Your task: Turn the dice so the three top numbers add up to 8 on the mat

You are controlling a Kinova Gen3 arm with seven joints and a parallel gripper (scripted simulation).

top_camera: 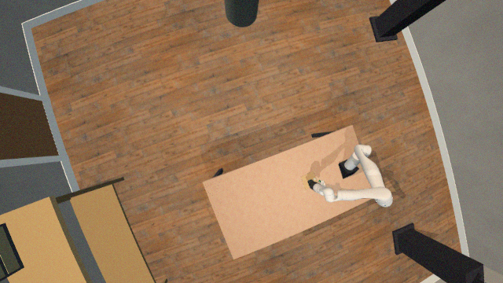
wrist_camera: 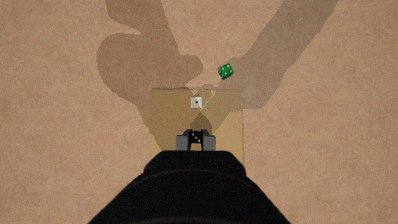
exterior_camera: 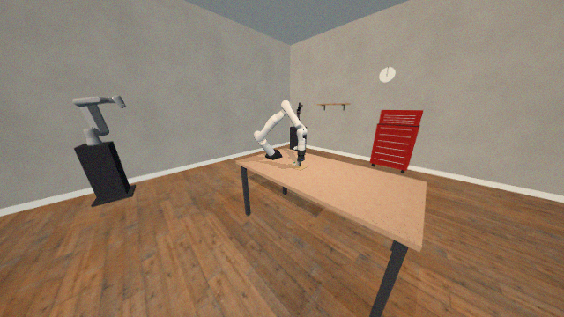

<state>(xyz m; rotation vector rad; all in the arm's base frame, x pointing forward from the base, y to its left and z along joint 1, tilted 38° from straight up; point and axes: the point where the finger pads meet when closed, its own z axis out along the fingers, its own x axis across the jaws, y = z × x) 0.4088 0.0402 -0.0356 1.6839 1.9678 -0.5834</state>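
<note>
Right now the black die is 10 mm below my hand. From my hand the other things lie so: green die 100 mm behind, 30 mm to the left, 20 mm below; then tan mat 20 mm below; then white die 50 mm behind, 10 mm to the right, 10 mm below.
</note>
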